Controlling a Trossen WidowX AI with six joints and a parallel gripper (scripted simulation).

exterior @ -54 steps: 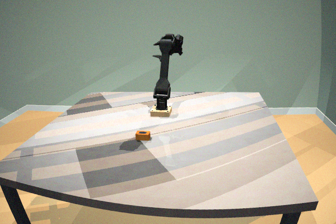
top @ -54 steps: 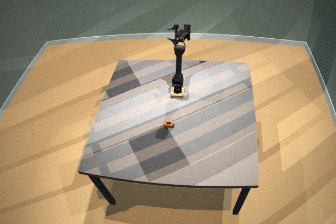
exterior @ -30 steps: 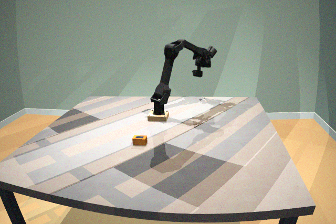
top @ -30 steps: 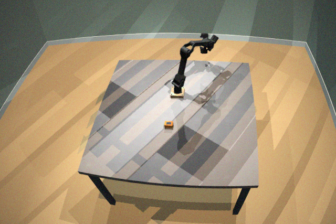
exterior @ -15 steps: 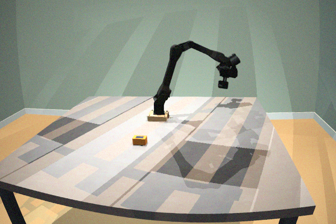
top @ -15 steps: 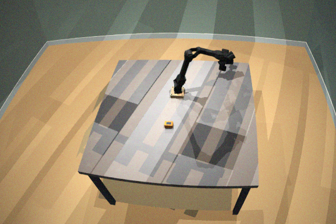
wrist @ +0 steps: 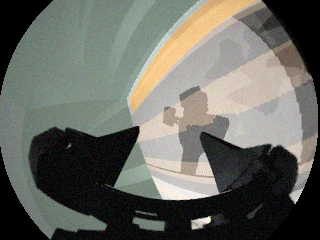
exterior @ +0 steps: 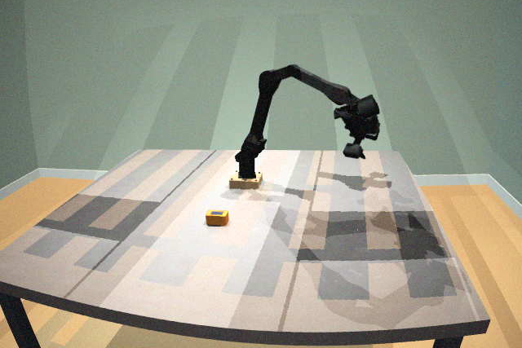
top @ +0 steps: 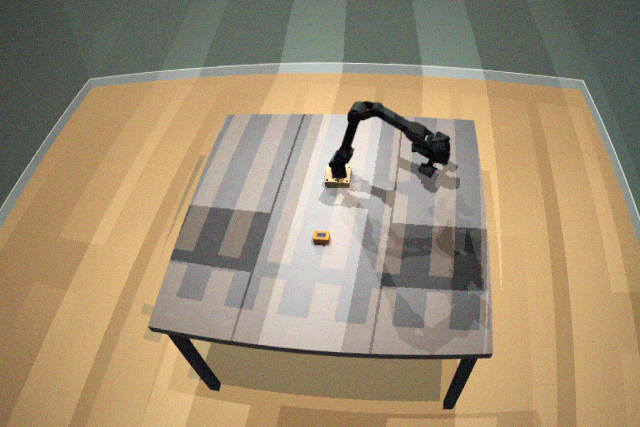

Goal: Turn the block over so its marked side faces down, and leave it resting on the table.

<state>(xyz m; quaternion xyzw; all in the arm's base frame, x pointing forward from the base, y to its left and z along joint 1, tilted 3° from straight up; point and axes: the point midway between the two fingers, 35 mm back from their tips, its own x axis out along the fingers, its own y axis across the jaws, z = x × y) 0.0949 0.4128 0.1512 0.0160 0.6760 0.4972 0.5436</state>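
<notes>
The orange block is 53 cm to the right of my gripper tip, 26 cm ahead of it and 11 cm below it.
</notes>
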